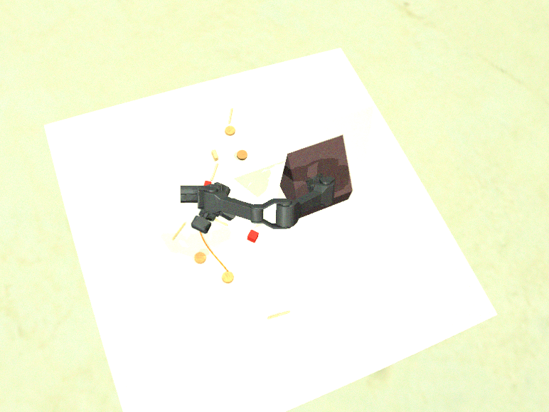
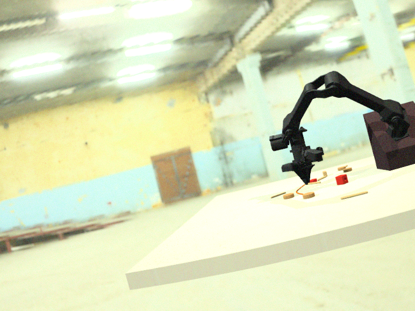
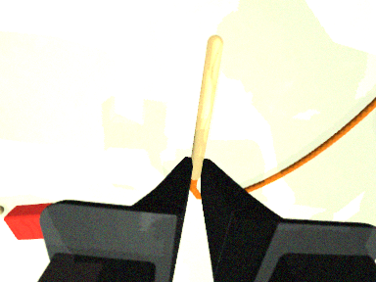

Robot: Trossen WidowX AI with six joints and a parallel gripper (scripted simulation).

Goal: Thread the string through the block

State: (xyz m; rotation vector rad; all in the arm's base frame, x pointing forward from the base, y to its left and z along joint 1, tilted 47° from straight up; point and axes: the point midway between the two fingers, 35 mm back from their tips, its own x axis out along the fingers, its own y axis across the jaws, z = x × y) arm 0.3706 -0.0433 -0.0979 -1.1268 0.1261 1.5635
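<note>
The red block lies 10 cm behind my gripper tip and 13 cm to the left of it. Also, from my gripper tip: thin wooden stick: 1 cm behind, 1 cm to the left; small pale block: 13 cm behind, 22 cm to the right; round wooden button: 5 cm ahead, 22 cm to the left, 1 cm below.
</note>
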